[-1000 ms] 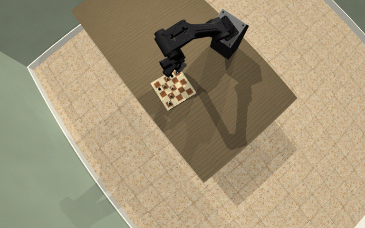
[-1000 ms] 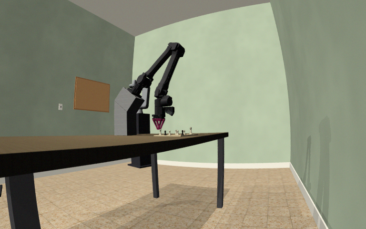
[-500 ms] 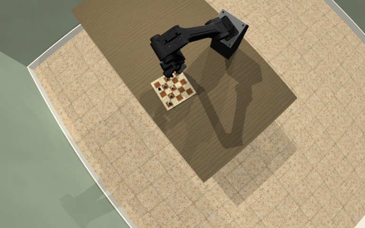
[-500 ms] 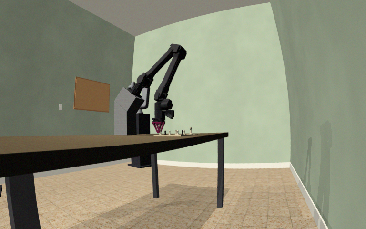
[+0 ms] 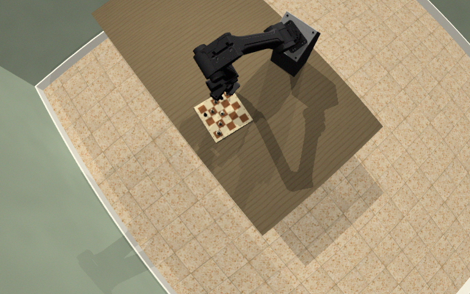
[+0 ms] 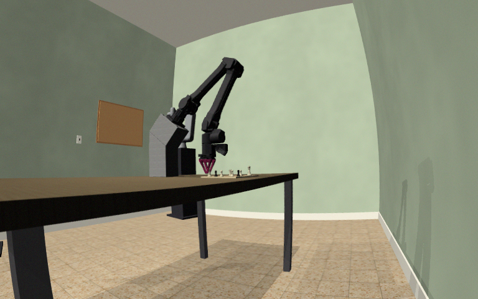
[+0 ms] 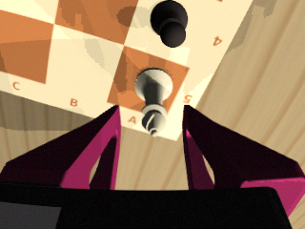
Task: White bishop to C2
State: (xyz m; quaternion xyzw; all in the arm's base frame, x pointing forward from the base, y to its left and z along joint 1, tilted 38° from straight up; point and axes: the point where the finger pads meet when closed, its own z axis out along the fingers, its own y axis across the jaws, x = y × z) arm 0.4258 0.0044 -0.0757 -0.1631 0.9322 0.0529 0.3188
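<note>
Right now the white bishop is 10 mm ahead of my hand. The rest, counted from my hand: large white piece 140 mm ahead, 170 mm to the left; then small chessboard 80 mm ahead, 90 mm to the left, 30 mm below.
</note>
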